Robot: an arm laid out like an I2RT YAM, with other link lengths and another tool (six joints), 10 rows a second.
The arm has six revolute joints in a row. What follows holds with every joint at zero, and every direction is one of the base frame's.
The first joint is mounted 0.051 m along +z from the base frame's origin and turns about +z.
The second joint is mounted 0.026 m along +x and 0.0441 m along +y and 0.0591 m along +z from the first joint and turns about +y.
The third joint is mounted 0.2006 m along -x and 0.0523 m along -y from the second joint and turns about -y.
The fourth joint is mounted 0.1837 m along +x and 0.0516 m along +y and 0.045 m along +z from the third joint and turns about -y.
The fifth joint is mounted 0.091 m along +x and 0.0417 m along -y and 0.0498 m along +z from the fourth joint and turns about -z.
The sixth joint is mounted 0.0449 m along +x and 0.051 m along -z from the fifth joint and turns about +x.
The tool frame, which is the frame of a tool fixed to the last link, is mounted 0.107 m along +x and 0.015 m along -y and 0.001 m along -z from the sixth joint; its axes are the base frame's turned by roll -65.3, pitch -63.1 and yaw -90 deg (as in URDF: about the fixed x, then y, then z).
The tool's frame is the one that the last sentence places.
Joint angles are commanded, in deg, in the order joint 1, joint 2, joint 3, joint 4, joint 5, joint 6. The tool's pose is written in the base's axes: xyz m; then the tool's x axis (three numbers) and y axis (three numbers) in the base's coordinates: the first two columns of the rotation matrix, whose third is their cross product. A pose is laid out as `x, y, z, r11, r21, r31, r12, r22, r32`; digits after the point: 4 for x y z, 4 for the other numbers.
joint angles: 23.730 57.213 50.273 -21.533 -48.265 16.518
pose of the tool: 0.2140, 0.2095, 0.1990, 0.9139, -0.0981, 0.3940, 0.3989, 0.0361, -0.9163
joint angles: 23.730 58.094 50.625 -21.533 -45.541 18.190
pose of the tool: 0.2214, 0.2070, 0.1946, 0.9177, -0.1384, 0.3724, 0.3761, 0.0004, -0.9266
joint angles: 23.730 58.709 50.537 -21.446 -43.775 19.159
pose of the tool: 0.2259, 0.2050, 0.1899, 0.9196, -0.1637, 0.3571, 0.3581, -0.0240, -0.9334
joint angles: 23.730 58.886 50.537 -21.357 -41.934 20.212
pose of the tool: 0.2300, 0.2027, 0.1877, 0.9174, -0.1921, 0.3485, 0.3465, -0.0451, -0.9370
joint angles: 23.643 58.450 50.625 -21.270 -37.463 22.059
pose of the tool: 0.2390, 0.1956, 0.1870, 0.8998, -0.2596, 0.3507, 0.3387, -0.0912, -0.9365
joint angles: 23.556 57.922 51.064 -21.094 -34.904 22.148
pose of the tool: 0.2448, 0.1913, 0.1913, 0.8791, -0.2924, 0.3764, 0.3582, -0.1157, -0.9265
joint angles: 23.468 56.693 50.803 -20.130 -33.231 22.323
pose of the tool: 0.2480, 0.1880, 0.1977, 0.8571, -0.3184, 0.4049, 0.3858, -0.1239, -0.9142
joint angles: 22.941 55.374 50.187 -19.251 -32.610 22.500
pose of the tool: 0.2497, 0.1841, 0.2026, 0.8403, -0.3388, 0.4232, 0.4058, -0.1245, -0.9054
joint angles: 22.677 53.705 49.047 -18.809 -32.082 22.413
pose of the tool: 0.2485, 0.1807, 0.2042, 0.8281, -0.3503, 0.4376, 0.4207, -0.1276, -0.8982
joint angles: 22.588 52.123 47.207 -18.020 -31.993 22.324
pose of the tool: 0.2459, 0.1789, 0.2019, 0.8228, -0.3533, 0.4451, 0.4294, -0.1266, -0.8942
